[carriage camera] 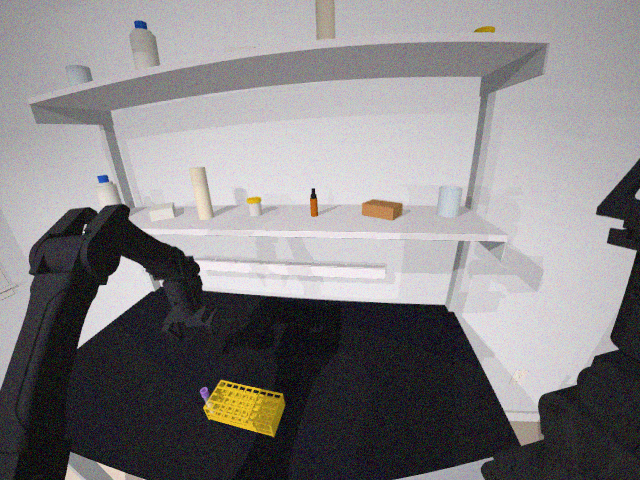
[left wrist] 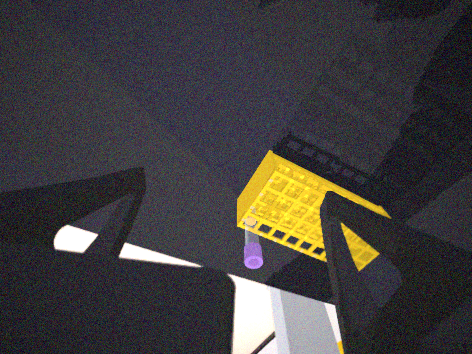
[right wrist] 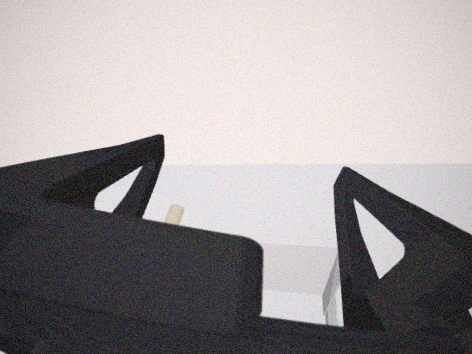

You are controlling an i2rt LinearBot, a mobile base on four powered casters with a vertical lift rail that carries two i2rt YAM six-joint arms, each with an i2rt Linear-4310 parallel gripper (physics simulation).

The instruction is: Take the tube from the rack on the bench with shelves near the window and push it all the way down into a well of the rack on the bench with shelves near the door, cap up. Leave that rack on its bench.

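Places are measured from the left arm's base along level axes (x ahead, y left, z up), in centimetres.
Pixels of known places: left gripper, fingertip midpoint: (carriage camera: 197,337) (left wrist: 234,189); right gripper, fingertip midpoint: (right wrist: 252,160); right arm's base at its link origin: (carriage camera: 556,476).
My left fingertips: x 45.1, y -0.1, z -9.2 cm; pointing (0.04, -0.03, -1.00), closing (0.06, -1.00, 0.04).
Note:
For each thing: its top centre in the pictures, then the offset to it from my left fingertips. "*": a spot on its surface instead. Level surfaces: height alone.
- black bench top at its surface level: dz -18.4 cm
- clear tube with a purple cap, top centre: (left wrist: 253,262) (carriage camera: 203,390) dx -12.8, dy -4.2, dz -6.5 cm
- lower shelf at its surface level: dz +27.3 cm
- cream cylinder at a spot on its surface: (carriage camera: 201,193) * dx +28.3, dy +0.4, dz +36.6 cm
- amber bottle at a spot on its surface: (carriage camera: 313,205) * dx +22.5, dy -37.3, dz +31.2 cm
- brown box at a spot on its surface: (carriage camera: 382,209) * dx +15.8, dy -58.3, dz +30.4 cm
- blue-capped bottle at a spot on its surface: (carriage camera: 144,49) * dx +31.3, dy +11.7, dz +82.0 cm
A yellow rack (carriage camera: 277,413) (left wrist: 254,187) stands on the black bench top (carriage camera: 392,382). A clear tube with a purple cap (carriage camera: 204,393) (left wrist: 253,256) stands cap up in a corner well at the rack's left end, its cap above the rack. My left gripper (carriage camera: 194,326) (left wrist: 234,189) is open and empty, above the bench beyond the rack in the carriage view. In the left wrist view the tube lies lower than the fingertips, between the two fingers, and one finger covers part of the rack. My right gripper (right wrist: 252,160) is open and empty, away from the rack.
A lower shelf (carriage camera: 341,224) over the bench's back holds a cream cylinder (carriage camera: 201,193), an amber bottle (carriage camera: 313,205), a brown box (carriage camera: 382,209) and other items. An upper shelf (carriage camera: 361,59) carries a blue-capped bottle (carriage camera: 144,49). Shelf posts (carriage camera: 478,149) stand at both sides.

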